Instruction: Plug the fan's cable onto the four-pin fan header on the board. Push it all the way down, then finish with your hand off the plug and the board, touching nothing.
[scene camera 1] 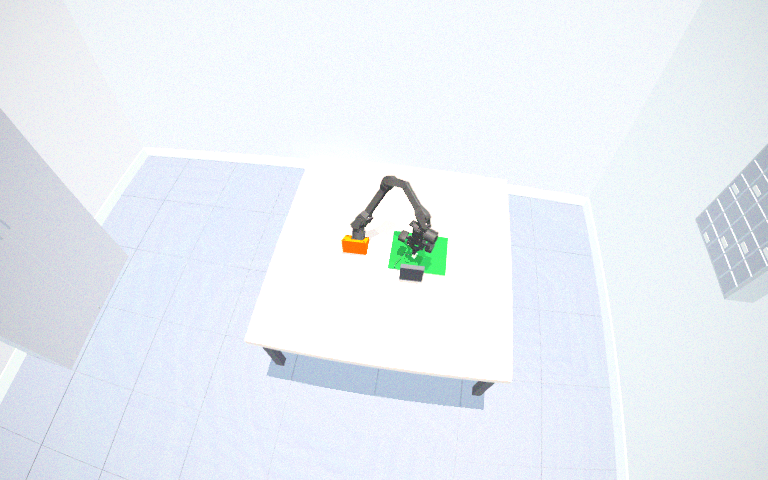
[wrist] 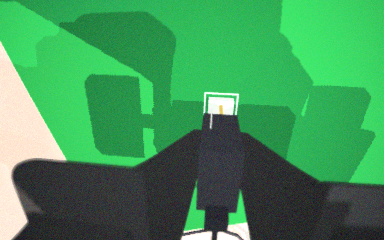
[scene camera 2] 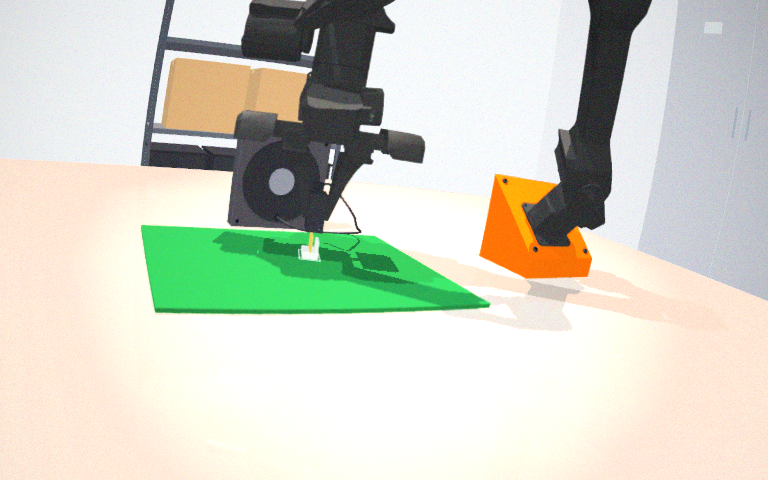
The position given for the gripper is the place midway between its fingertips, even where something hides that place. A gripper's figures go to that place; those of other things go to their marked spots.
Labels:
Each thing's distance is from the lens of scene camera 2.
gripper [scene camera 2: 315, 219]: 0.55 m
dark fan plug [scene camera 2: 318, 199]: 0.54 m
dark fan [scene camera 2: 264, 186]: 0.67 m
The marked spots on the dark fan plug and the dark fan are 0.15 m apart.

